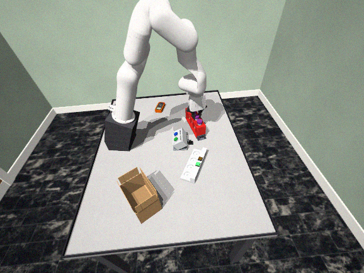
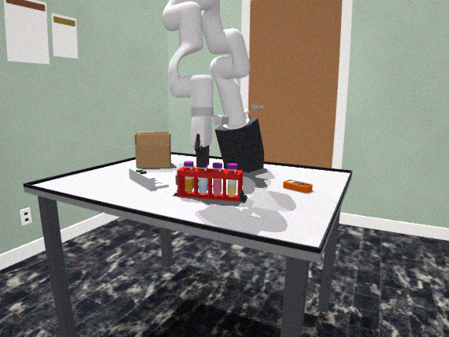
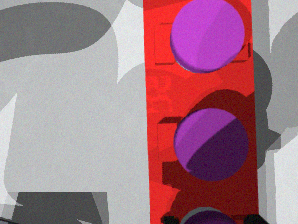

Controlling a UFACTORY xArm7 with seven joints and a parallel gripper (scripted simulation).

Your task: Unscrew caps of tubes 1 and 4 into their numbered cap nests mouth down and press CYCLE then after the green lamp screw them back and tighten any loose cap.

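Now: hand 11 cm past the green key, 16 cm to the left of it and 6 cm above it. The rest, counted from my hand: blue key: 12 cm behind, 12 cm to the right, 6 cm below; grey key housing: 10 cm behind, 14 cm to the right, 8 cm below; orange device: 30 cm behind, 22 cm to the left, 12 cm below.
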